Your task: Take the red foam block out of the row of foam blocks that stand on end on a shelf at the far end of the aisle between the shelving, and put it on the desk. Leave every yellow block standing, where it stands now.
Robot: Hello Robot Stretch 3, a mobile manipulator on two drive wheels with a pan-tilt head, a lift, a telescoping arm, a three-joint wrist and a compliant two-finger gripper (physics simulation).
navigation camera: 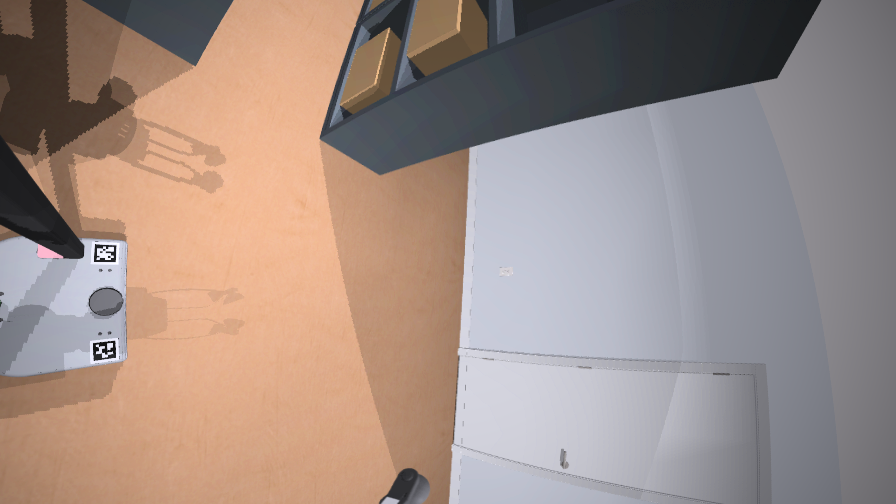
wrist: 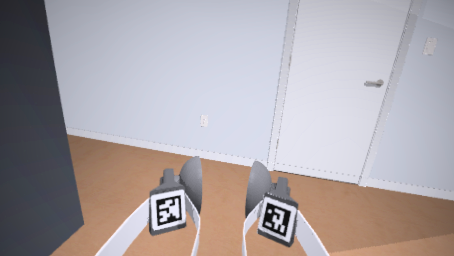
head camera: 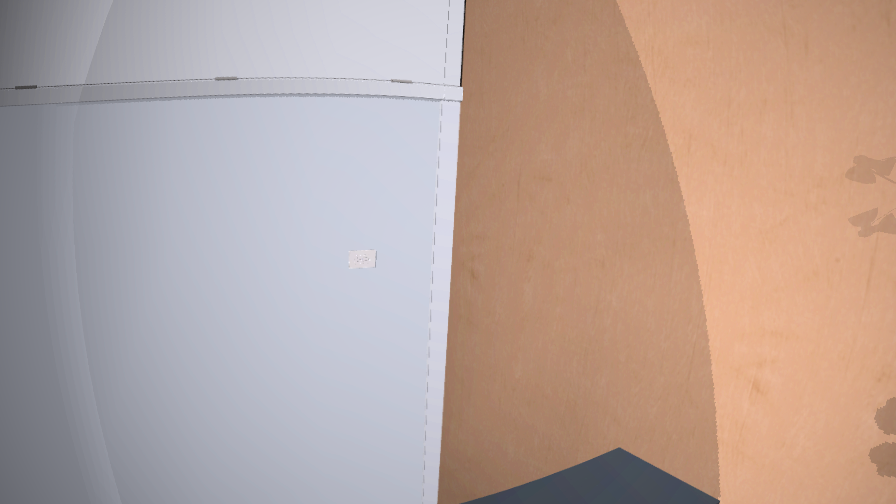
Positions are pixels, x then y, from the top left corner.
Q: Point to a white door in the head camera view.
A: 59,59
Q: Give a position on a white door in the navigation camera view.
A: At 595,423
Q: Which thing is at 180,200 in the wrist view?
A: My gripper.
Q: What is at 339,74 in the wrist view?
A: A white door.
